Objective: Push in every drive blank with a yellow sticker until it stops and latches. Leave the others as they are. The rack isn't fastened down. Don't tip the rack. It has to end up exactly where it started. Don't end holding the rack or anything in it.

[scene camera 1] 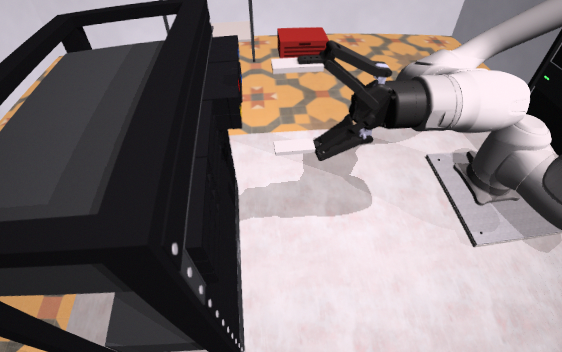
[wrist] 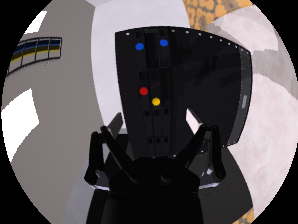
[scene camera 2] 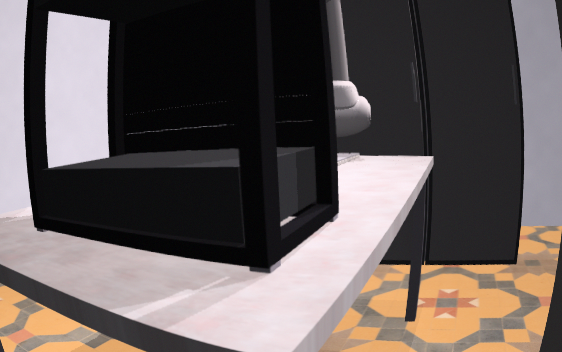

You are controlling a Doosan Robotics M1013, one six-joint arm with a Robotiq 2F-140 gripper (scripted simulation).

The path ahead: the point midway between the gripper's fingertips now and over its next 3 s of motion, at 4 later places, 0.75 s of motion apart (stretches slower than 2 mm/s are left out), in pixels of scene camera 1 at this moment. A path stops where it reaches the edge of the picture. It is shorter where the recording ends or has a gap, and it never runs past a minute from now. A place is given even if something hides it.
My gripper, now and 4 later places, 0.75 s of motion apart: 273,112; 267,97; 261,75; 258,74; 249,76
